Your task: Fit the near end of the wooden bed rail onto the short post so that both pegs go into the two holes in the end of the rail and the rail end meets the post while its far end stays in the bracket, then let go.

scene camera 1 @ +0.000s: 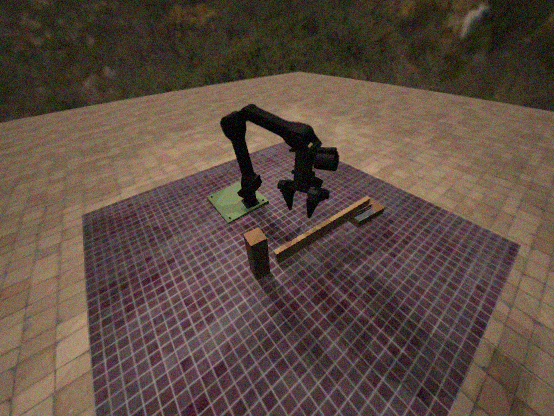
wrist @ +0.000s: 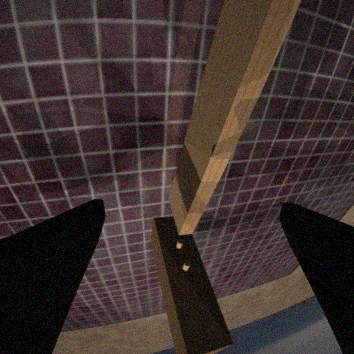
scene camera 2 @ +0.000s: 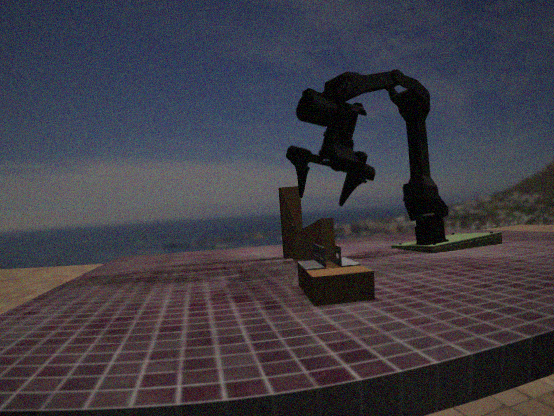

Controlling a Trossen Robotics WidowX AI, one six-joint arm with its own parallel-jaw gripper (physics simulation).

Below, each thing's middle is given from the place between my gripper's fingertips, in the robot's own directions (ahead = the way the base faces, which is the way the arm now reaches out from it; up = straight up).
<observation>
Now: hand 9 cm to the right of the wooden bed rail [scene camera 2: 321, 232], 8 cm above it and 5 cm short of it. Round my hand: short post [scene camera 2: 290, 203] 19 cm to the right, 5 cm ahead, 4 cm below.
</observation>
